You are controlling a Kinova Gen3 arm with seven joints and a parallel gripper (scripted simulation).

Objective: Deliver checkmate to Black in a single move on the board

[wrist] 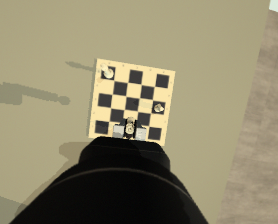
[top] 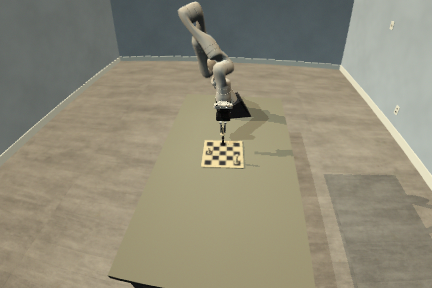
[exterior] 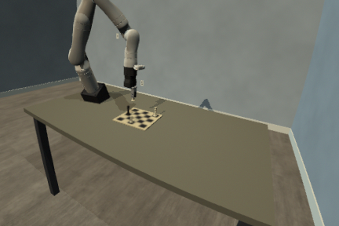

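My gripper is now 40 mm past the black chess piece and 110 mm above it. The rest, counted from my hand: chessboard: 40 mm ahead, 140 mm below.
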